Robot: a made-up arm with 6 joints. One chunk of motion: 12 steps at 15 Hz.
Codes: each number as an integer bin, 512 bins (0 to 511) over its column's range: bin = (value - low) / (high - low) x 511, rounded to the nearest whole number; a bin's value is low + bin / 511 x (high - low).
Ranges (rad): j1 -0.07..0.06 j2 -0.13..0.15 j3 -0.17..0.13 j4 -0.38..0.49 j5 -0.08..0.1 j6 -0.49..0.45
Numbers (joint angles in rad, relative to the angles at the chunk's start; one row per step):
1: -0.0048 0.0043 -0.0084 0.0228 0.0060 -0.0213
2: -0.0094 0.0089 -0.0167 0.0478 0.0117 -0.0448
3: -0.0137 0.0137 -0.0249 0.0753 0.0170 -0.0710
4: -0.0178 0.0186 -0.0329 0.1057 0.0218 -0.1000
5: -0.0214 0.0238 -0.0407 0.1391 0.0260 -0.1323
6: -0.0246 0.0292 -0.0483 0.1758 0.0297 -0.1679
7: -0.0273 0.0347 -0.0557 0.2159 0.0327 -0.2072
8: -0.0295 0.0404 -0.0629 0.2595 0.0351 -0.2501
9: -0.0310 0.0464 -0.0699 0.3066 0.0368 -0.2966
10: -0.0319 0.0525 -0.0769 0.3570 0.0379 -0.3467
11: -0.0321 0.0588 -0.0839 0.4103 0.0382 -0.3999
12: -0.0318 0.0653 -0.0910 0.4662 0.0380 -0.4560
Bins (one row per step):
1: 256 245 275 237 244 255
2: 238 253 261 251 260 242
3: 221 262 247 267 275 228
4: 205 271 234 285 289 212
5: 191 281 220 305 301 194
6: 178 291 207 326 311 175
7: 168 301 195 350 320 154
8: 159 311 182 376 327 130
9: 153 322 171 403 332 105
10: 150 333 159 433 335 78
11: 149 345 147 464 336 49
12: 150 356 135 497 335 18

